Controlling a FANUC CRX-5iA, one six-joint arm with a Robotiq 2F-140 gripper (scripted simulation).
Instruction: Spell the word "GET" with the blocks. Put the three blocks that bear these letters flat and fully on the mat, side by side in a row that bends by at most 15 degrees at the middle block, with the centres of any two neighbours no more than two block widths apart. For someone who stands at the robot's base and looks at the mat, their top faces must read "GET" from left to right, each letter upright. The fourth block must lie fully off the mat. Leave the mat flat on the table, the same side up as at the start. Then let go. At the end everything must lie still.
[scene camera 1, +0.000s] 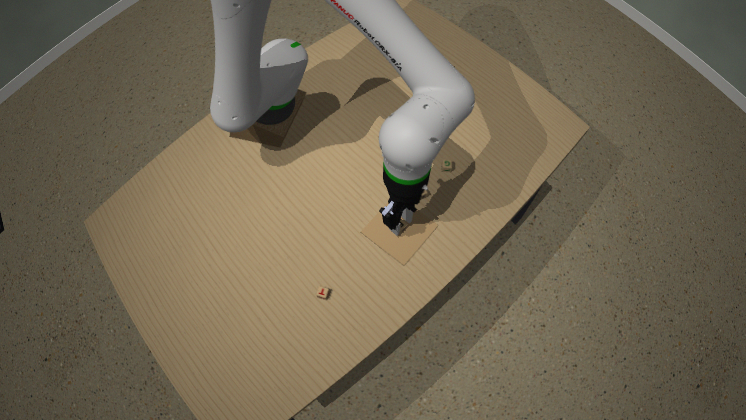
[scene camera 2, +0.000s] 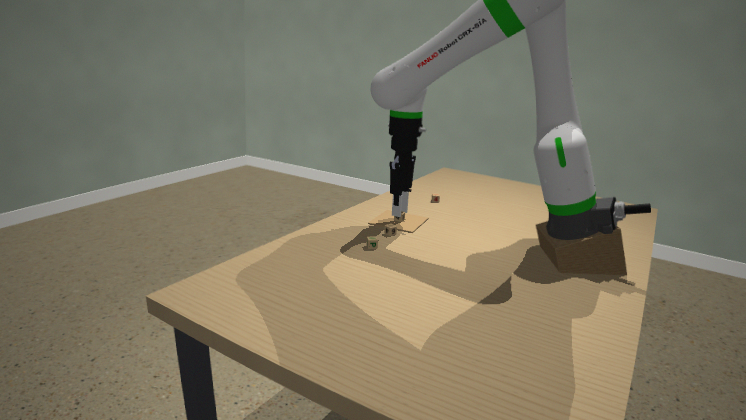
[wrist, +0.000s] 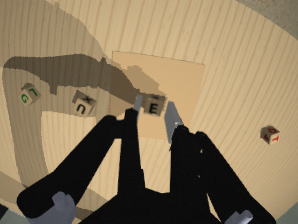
I see my gripper (scene camera 2: 399, 213) and a mat (scene camera 1: 402, 247).
The mat shows as well in the wrist view (wrist: 132, 74). My gripper is seen too in scene camera 1 (scene camera 1: 400, 225) and in the wrist view (wrist: 153, 106).
